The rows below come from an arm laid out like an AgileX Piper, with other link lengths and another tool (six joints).
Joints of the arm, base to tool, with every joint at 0 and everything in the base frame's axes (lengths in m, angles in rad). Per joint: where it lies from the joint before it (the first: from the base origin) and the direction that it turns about. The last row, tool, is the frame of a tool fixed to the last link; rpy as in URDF.
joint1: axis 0 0 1 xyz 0 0 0.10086
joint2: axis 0 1 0 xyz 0 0 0
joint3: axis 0 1 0 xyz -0.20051 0 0.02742
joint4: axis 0.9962 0 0.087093 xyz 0.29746 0 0.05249
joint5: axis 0 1 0 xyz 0 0 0
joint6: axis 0.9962 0 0.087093 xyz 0.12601 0 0.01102
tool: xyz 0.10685 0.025 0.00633 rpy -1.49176 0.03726 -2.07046
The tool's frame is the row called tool.
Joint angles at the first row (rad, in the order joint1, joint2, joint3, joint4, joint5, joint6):
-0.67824 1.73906 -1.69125 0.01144 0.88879 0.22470
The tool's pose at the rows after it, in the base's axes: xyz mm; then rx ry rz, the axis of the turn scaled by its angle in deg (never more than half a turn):
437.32 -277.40 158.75 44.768 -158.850 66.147
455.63 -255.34 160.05 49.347 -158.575 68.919
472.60 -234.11 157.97 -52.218 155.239 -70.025
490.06 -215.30 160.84 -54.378 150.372 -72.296
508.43 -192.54 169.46 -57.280 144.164 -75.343
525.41 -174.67 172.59 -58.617 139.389 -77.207
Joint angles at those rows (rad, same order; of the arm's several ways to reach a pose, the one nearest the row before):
-0.61756 1.72738 -1.66882 0.01145 0.86207 0.21721
-0.56255 1.72572 -1.65716 0.01143 0.82521 0.21015
-0.51103 1.72575 -1.63532 0.01146 0.77591 0.20791
-0.46409 1.72571 -1.61790 0.01143 0.70987 0.19474
-0.41123 1.72570 -1.61332 0.01144 0.64645 0.16569
-0.36905 1.74171 -1.61333 0.01143 0.58129 0.15196

